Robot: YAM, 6 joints.
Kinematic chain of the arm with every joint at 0, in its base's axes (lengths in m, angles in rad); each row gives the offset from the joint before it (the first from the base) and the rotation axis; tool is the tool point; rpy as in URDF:
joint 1: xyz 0 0 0.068 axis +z
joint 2: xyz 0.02 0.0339 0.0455 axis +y
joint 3: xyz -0.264 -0.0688 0 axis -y
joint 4: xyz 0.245 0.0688 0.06 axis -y
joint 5: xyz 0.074 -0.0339 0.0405 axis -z
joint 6: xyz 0.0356 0 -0.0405 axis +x
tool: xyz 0 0 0 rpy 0 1.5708 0
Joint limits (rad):
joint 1: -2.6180..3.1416
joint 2: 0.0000..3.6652
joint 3: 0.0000..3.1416
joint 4: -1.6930..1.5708
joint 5: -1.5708..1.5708
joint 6: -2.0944..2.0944
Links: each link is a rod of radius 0.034 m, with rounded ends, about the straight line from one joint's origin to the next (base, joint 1, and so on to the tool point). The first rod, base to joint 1, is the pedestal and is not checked.
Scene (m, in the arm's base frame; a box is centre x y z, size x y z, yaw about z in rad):
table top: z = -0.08
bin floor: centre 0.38 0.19 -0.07 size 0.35 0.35 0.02 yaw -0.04
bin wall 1: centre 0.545 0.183 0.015 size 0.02 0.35 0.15 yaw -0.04
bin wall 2: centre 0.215 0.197 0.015 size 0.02 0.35 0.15 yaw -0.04
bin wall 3: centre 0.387 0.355 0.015 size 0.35 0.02 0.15 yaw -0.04
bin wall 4: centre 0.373 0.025 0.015 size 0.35 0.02 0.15 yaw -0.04
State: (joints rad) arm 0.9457 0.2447 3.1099 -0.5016 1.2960 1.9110
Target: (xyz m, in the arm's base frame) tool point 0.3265 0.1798 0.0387
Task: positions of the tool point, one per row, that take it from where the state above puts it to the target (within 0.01 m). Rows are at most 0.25 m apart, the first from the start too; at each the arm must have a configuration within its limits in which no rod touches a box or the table.
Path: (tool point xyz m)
1: -0.2545 -0.3763 0.4483
2: -0.1613 -0.2377 0.5930
3: -0.0292 -0.0796 0.6547
4: 0.1161 0.0657 0.6264
5: 0.2449 0.1721 0.5198
6: 0.3312 0.2250 0.3621
7: 0.3589 0.2237 0.1896
8: 0.3265 0.1798 0.0387

